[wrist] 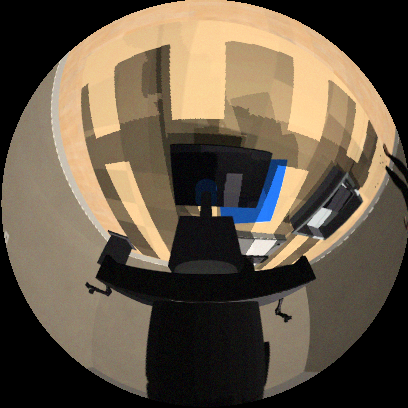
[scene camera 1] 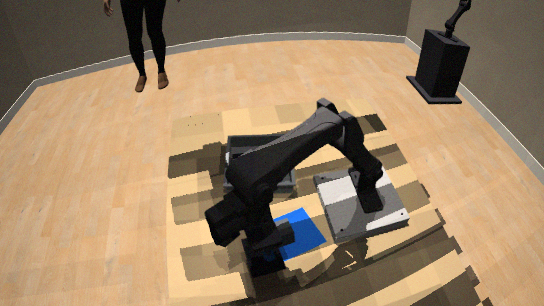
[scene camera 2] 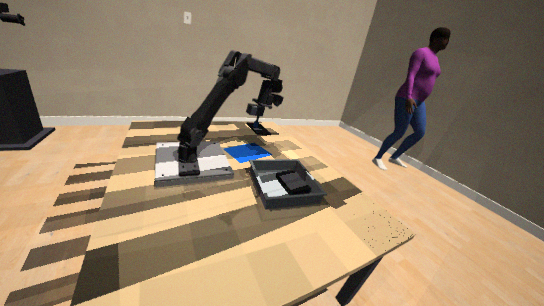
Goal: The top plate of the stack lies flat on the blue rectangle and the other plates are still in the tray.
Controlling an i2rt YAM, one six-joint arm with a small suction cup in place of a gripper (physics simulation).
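Pixels of known places: hand, its tool point: (wrist: 205, 184) (scene camera 1: 270, 258) (scene camera 2: 254, 128); arm's base, origin of its link: (wrist: 244, 257) (scene camera 1: 365, 189) (scene camera 2: 188, 160).
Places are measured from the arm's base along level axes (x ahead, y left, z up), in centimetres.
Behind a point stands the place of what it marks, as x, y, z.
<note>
My suction cup (scene camera 1: 270, 256) (scene camera 2: 256, 124) (wrist: 206, 190) holds a thin black plate (scene camera 1: 261, 266) @(37.3, 25.2, 5.9) (scene camera 2: 265, 131) @(38.9, 17.5, 5.3) (wrist: 240, 165) @(38.9, 19.0, 5.4) by its upper face. The plate is in the air, roughly level, apart from the table. In scene camera 1 and the wrist view it covers part of the blue rectangle (scene camera 1: 309, 234) @(21.5, 11.8, -3.0) (scene camera 2: 247, 153) @(27.5, 9.5, -3.0) (wrist: 278, 191) @(32.2, 4.9, -3.0), being offset to one side of it. The other black plates (scene camera 2: 294, 182) @(37.1, -19.3, -0.9) sit stacked inside the grey tray (scene camera 1: 286, 189) @(25.7, -5.6, -1.2) (scene camera 2: 295, 201) @(31.7, -29.3, -0.8) (wrist: 312, 236) @(22.2, -17.0, 1.8). In scene camera 1 my arm hides much of the tray and the stack.
The arm's pale base board (scene camera 1: 345, 217) @(10.0, 9.8, 0.2) (scene camera 2: 217, 163) @(10.8, -2.9, -0.2) stands beside the blue rectangle. Striped shadows cross the wooden table (scene camera 2: 280, 252) @(19.2, -44.1, -3.1). A person (scene camera 1: 144, 35) (scene camera 2: 421, 75) and a dark pedestal (scene camera 1: 441, 65) (scene camera 2: 17, 107) with another arm stand away from the table.
</note>
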